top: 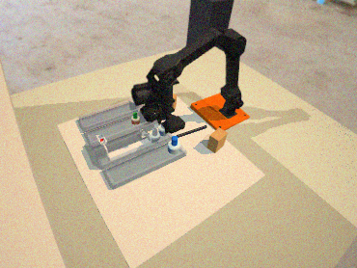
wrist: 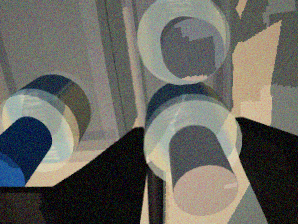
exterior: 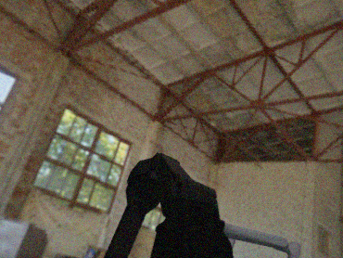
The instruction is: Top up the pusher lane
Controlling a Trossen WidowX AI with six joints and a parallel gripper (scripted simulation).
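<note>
My gripper tip is 12 cm past the thin black strip, 4 cm to the right of it and 4 cm above it. The rest, counted from my gripper tip: sprung lane: 14 cm ahead, 4 cm to the right, 3 cm below.
</note>
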